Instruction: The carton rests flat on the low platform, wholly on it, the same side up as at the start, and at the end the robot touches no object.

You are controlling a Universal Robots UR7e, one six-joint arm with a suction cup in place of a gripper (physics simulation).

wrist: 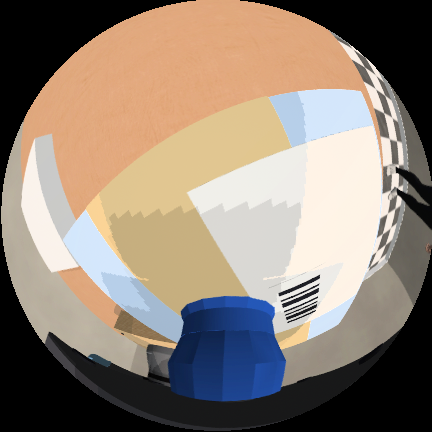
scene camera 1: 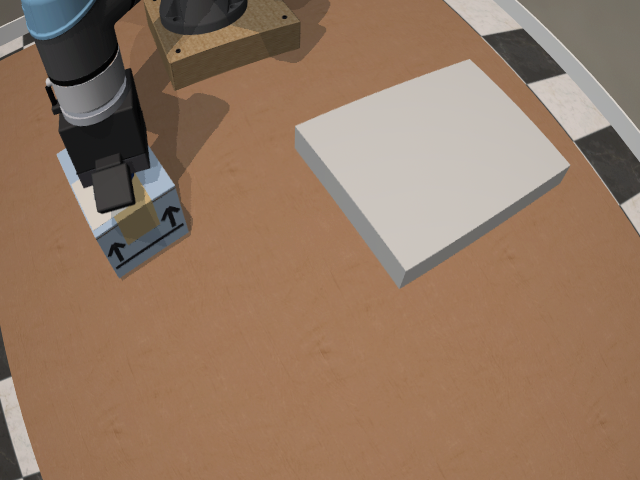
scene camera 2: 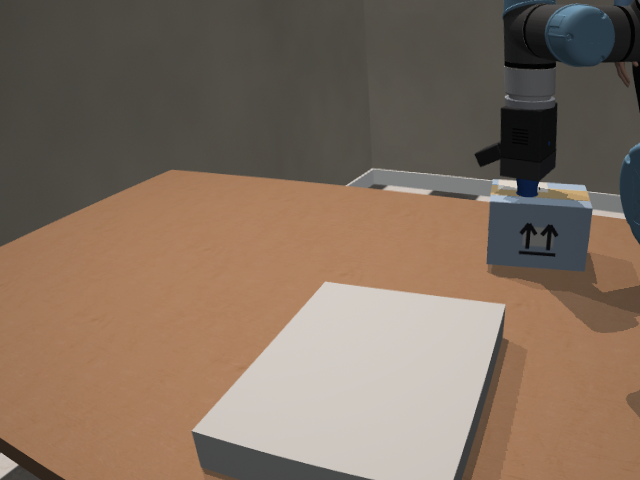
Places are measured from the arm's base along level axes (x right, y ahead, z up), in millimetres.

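Pixels of known places: hand, its tool point: [wrist: 228,294] [scene camera 2: 527,201]; arm's base, origin of its link: [scene camera 1: 203,8].
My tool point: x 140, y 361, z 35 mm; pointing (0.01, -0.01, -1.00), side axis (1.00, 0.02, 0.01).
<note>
Ahead of a thing's pixels: the offset from my tool point to its top centre. Level surfaces: height alone.
The light-blue carton {dx +14, dy -15, dz +13 mm} [scene camera 1: 142,246] [scene camera 2: 506,232] [wrist: 225,145] is upright, its side arrows pointing up and tan tape and a white label on top. A thin shadow gap under its lower edge in scene camera 2 shows it slightly above the table. My gripper [scene camera 2: 527,194] [wrist: 227,320], a blue suction cup, presses on the carton's top and holds it; the wrist camera body hides the contact in scene camera 1. The low pale platform {dx -412, dy +10, dz -53 mm} [scene camera 1: 434,165] [scene camera 2: 361,372] [wrist: 37,215] stands apart from the carton, with its top bare.
The robot's base stands on a wooden block [scene camera 1: 232,56] near the carton. The brown table {dz -101 mm} [scene camera 1: 310,361] [scene camera 2: 155,289] has a curved edge, with checkered floor beyond. A robot arm link [scene camera 2: 631,191] shows to the carton's right in scene camera 2.
</note>
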